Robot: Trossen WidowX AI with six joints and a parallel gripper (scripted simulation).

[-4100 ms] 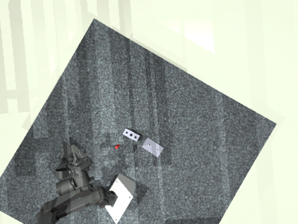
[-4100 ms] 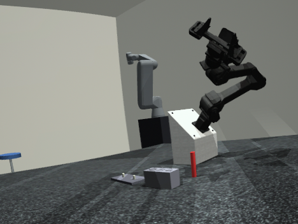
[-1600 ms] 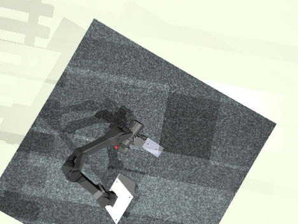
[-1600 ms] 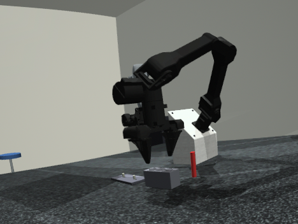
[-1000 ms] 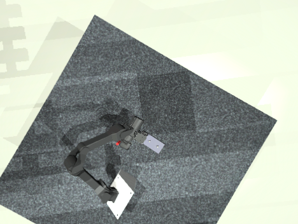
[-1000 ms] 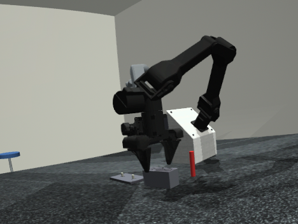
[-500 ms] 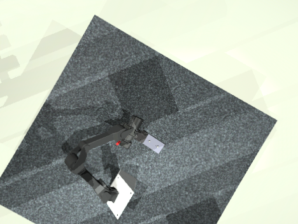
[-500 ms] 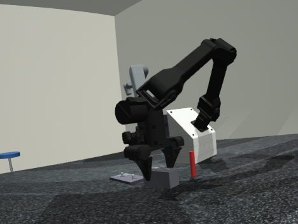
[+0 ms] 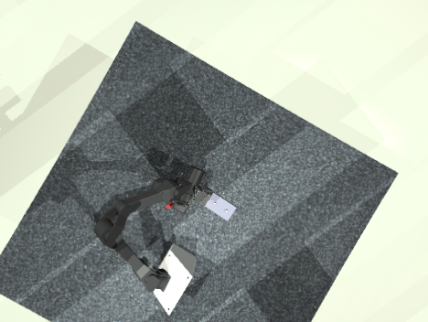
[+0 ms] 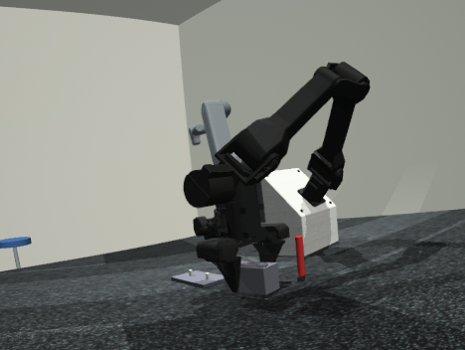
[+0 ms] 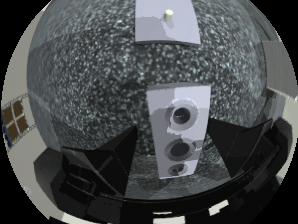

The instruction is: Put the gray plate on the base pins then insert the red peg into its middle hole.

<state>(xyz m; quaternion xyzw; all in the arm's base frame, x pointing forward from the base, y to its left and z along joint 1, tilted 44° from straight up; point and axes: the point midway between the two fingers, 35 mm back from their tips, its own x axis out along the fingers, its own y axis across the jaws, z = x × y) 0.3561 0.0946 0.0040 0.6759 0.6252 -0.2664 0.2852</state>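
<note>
Now: the gray plate 3 cm above my gripper tip. Round my gripper tip: base 15 cm to the right, 1 cm behind; then red peg 10 cm behind, 4 cm to the left, 3 cm above.
</note>
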